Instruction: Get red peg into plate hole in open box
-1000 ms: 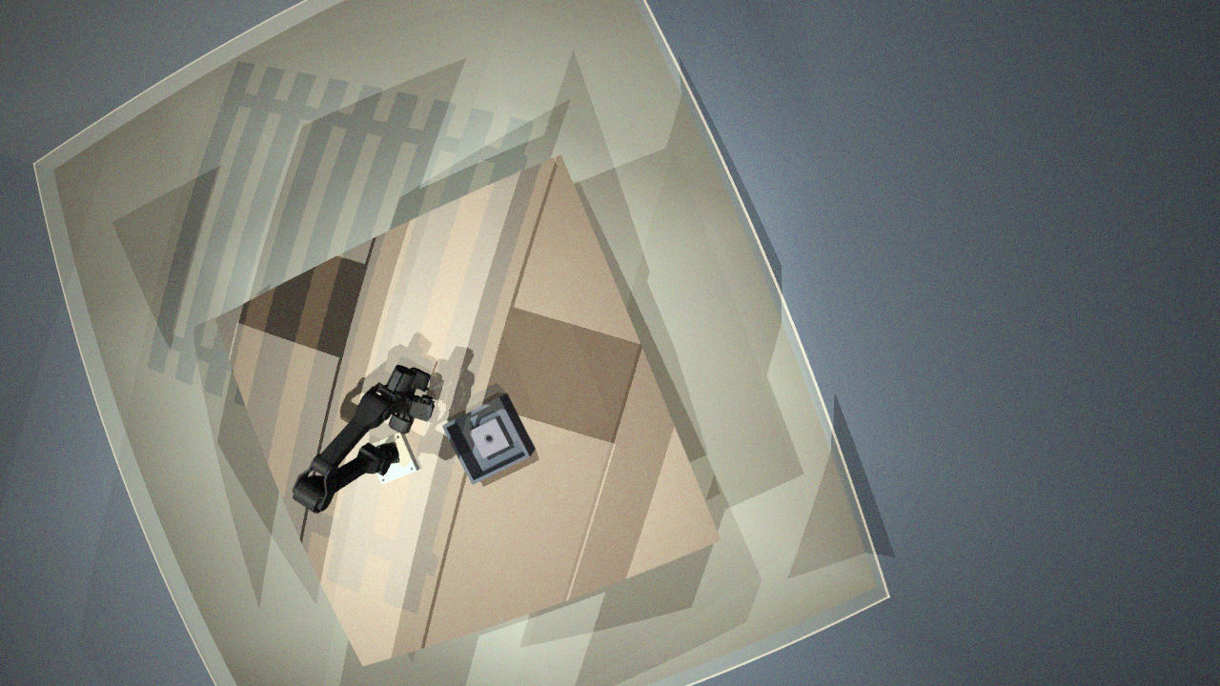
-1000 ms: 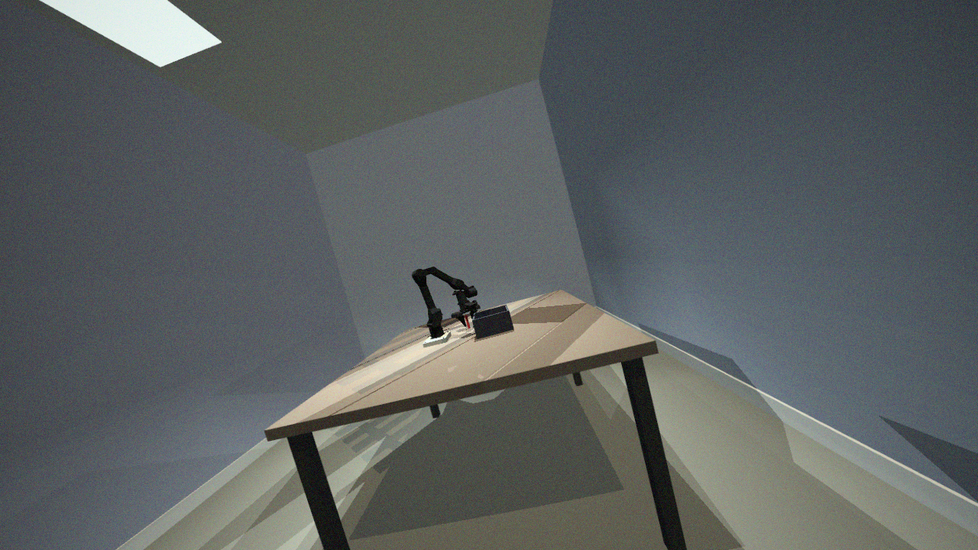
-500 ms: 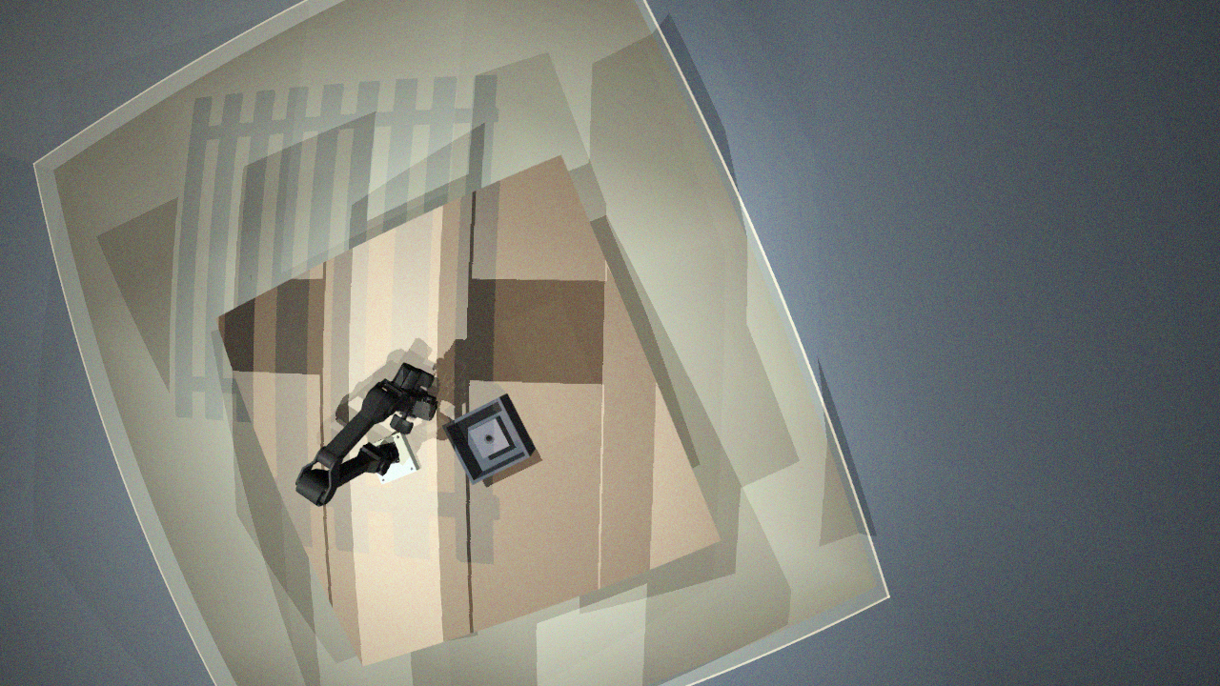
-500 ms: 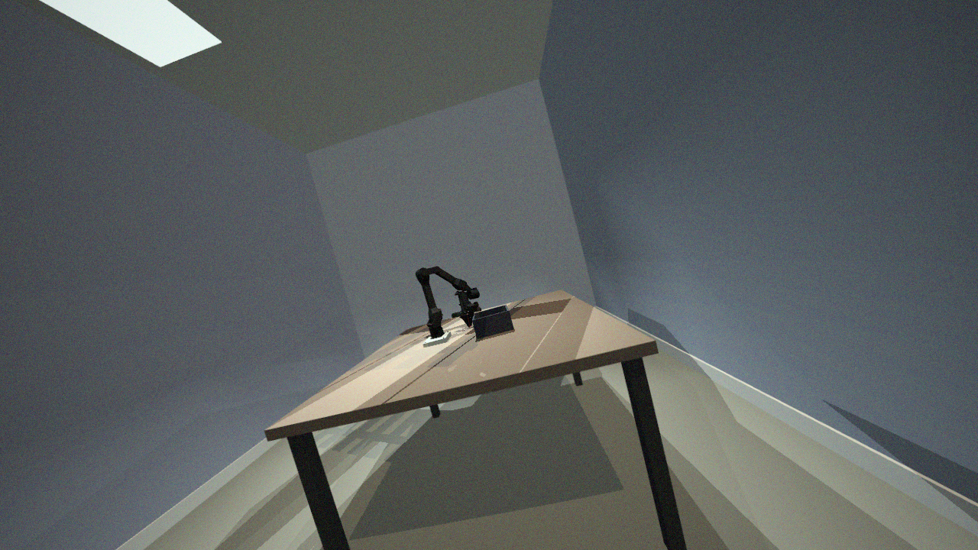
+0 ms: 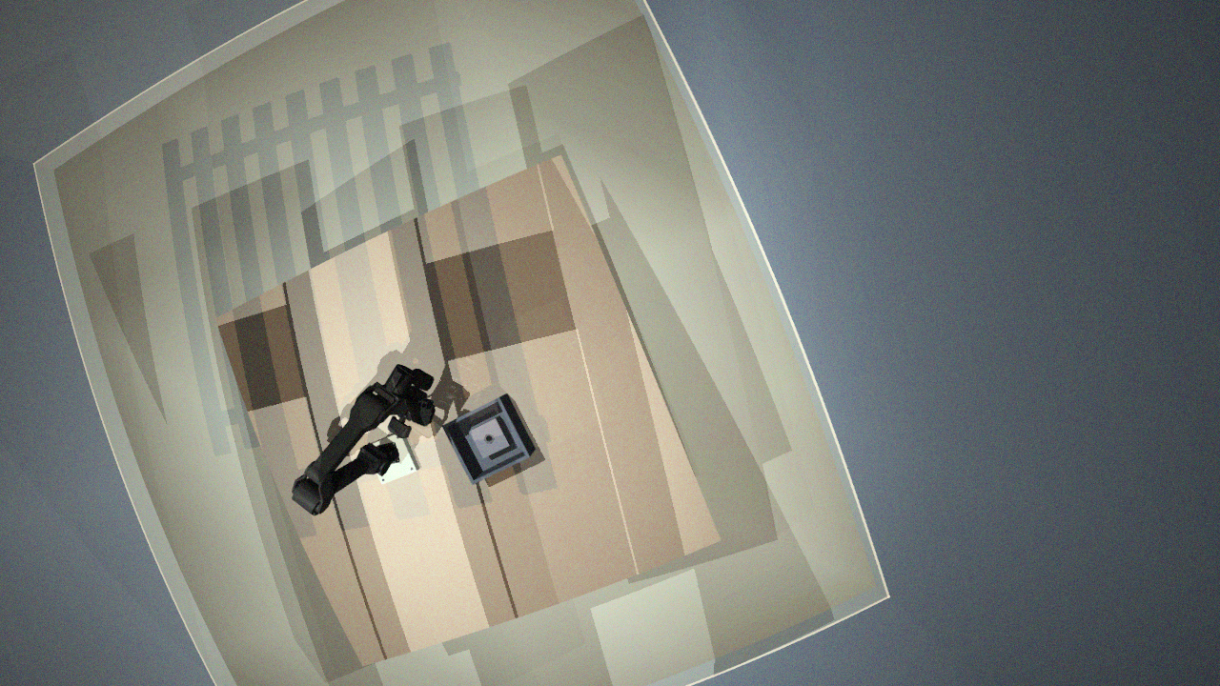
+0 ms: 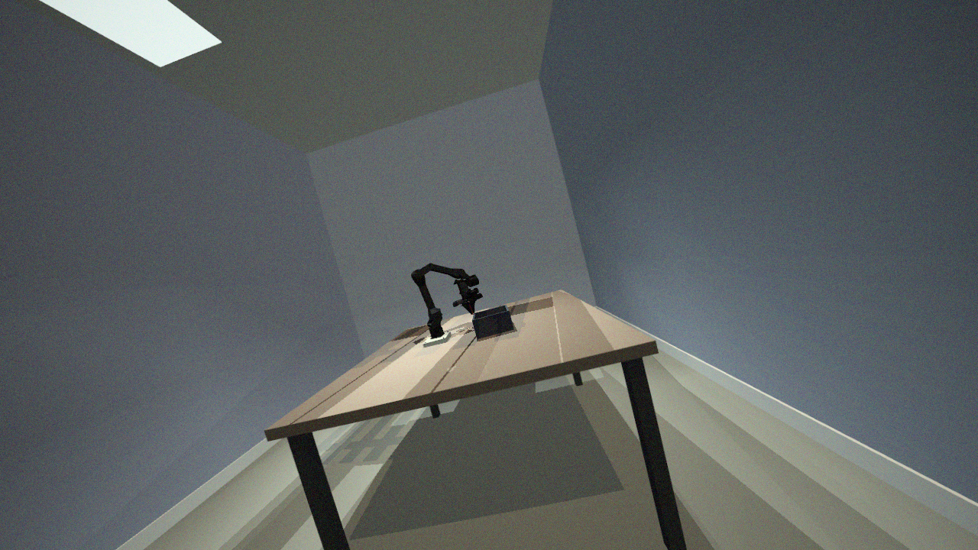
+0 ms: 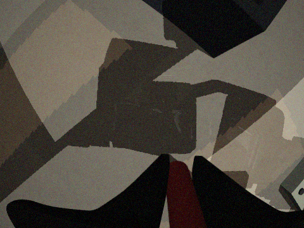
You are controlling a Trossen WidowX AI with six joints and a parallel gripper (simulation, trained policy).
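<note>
Right now my gripper tip is 15 cm short of the plate, 14 cm to the left of it and 4 cm above it. Round my gripper tip: dark box: 15 cm ahead, 14 cm to the right, 6 cm below; red peg: 3 cm above, 1 cm to the left, 1 cm behind.
</note>
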